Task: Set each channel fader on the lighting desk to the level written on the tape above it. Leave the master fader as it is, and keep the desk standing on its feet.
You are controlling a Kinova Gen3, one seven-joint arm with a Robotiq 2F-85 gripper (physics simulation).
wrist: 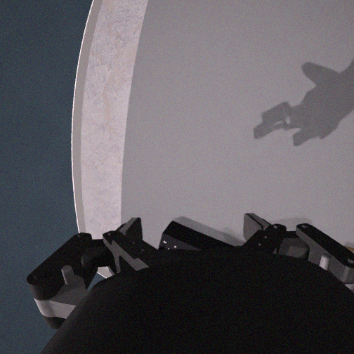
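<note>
The lighting desk (pixel 192 237) is a black box low in the wrist view, between the two fingers and beyond the dark gripper body. Its dark far side and a strip of its top at the left, with a few small white marks, show. The rest is hidden behind the gripper body, so the faders, the tape and the written levels cannot be made out. My gripper (pixel 192 227) is open and empty, its fingers wide apart on either side of the visible part of the desk. How high it is above the desk is hard to tell.
The grey table surface (pixel 210 165) has a pale, curved border (pixel 105 120) at the left, with dark blue floor (pixel 35 125) beyond it. A shadow of the arm and gripper lies at the upper right. A small orange-brown bit shows at the right edge, its object unclear.
</note>
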